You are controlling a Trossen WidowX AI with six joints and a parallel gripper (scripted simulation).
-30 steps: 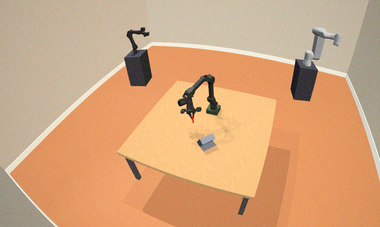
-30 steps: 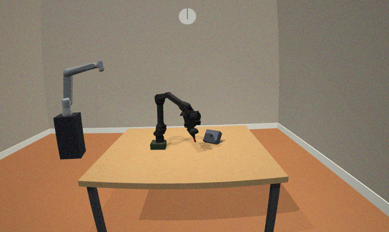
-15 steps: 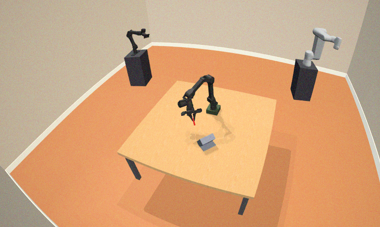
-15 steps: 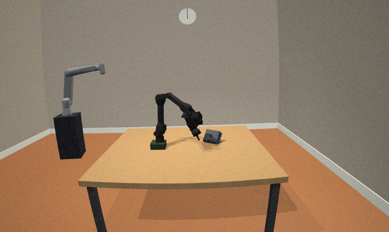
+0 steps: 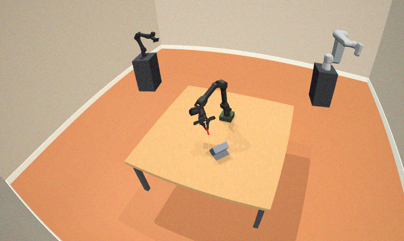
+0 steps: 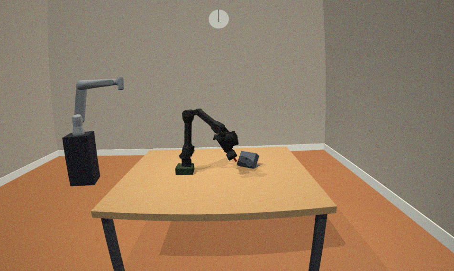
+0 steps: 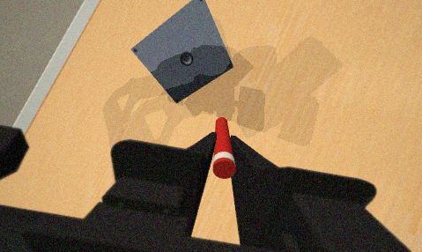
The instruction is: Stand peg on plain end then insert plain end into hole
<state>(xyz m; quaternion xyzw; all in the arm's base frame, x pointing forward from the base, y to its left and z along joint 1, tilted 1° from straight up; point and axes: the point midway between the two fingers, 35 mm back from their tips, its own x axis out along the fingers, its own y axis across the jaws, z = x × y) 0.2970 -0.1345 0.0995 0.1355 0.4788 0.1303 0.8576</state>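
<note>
Now: gripper tip 14 cm short of the grey sloped panel, 12 cm to the right of it and 7 cm above it. Round my gripper tip: red peg: 1 cm to the right, 1 cm behind, 1 cm above.
</note>
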